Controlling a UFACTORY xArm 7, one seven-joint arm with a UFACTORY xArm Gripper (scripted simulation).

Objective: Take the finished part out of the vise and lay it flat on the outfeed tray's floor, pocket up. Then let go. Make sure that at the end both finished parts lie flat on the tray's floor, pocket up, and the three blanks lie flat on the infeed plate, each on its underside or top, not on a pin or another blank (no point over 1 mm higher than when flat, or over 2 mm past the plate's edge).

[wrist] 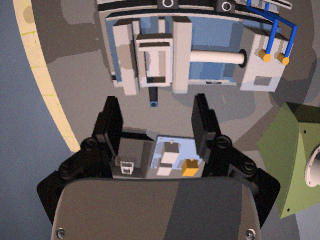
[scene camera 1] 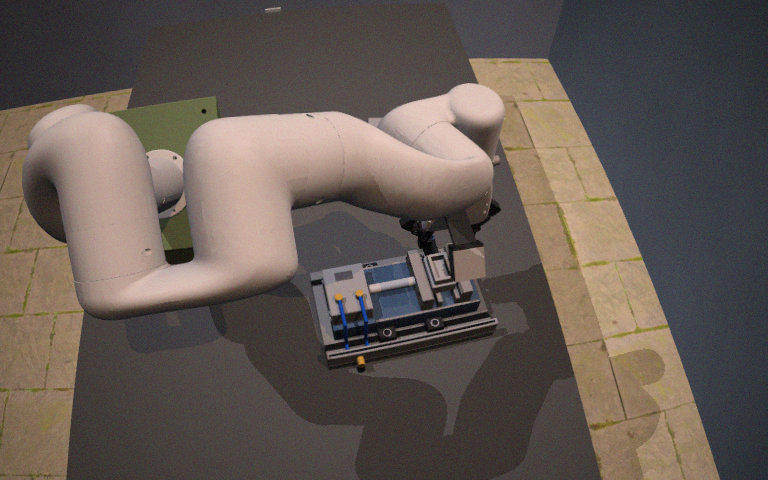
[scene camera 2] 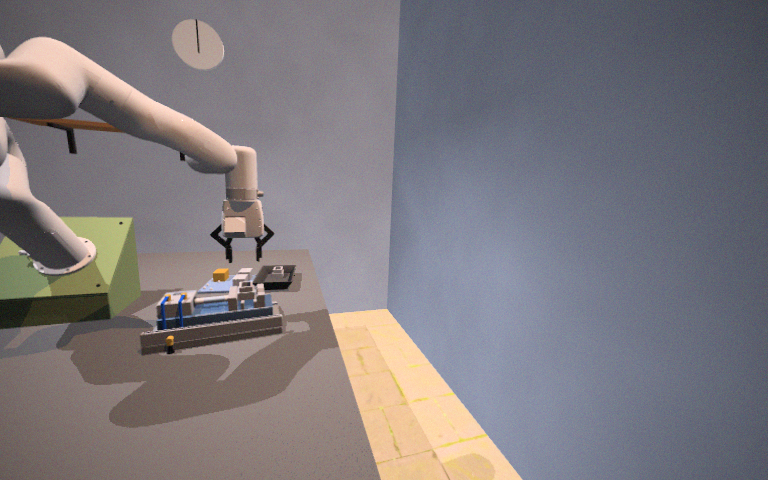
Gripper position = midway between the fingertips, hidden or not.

I see my gripper (scene camera 1: 445,244).
My gripper is seen too in the wrist view (wrist: 156,107) and in scene camera 2 (scene camera 2: 244,261).
